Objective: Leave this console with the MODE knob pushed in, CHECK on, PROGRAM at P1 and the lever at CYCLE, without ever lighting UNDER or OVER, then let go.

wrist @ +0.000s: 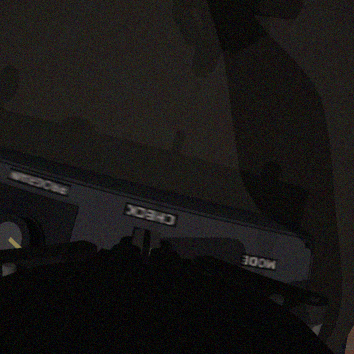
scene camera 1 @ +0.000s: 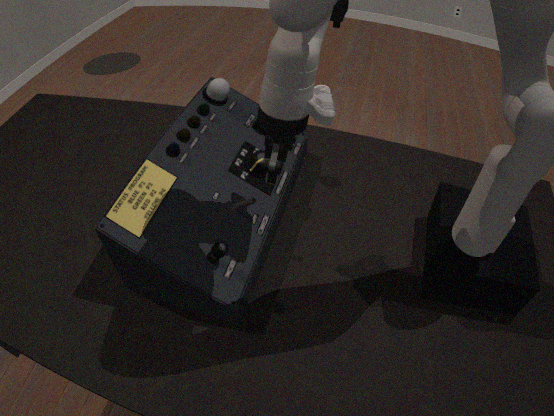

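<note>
The dark grey console (scene camera 1: pixel 193 173) (wrist: pixel 211 228) stands on a dark mat. My gripper (scene camera 1: pixel 272 167) (wrist: pixel 145 246) is shut and empty, its tips down at the PROGRAM dial (scene camera 1: pixel 258 165) (wrist: pixel 12 235). The dial's yellow pointer (scene camera 1: pixel 255 166) (wrist: pixel 14 242) lies near the P1 mark (scene camera 1: pixel 244 175). The CHECK toggle (scene camera 1: pixel 244 202) sits below the dial in the scene view; its label (wrist: pixel 150 214) shows in the wrist view, where the toggle itself is hidden. The MODE knob (scene camera 1: pixel 217 250) stands near the front corner, and its label (wrist: pixel 258 262) shows in the wrist view. My arm hides the lever.
Several unlit status lamps (scene camera 1: pixel 189 128) run along the console's left side below a white dome (scene camera 1: pixel 217 88). A yellow note (scene camera 1: pixel 141 198) lists STATUS and PROGRAM pairs. A dark box (scene camera 1: pixel 453 231) and the arm's base link (scene camera 1: pixel 471 223) stand at the right.
</note>
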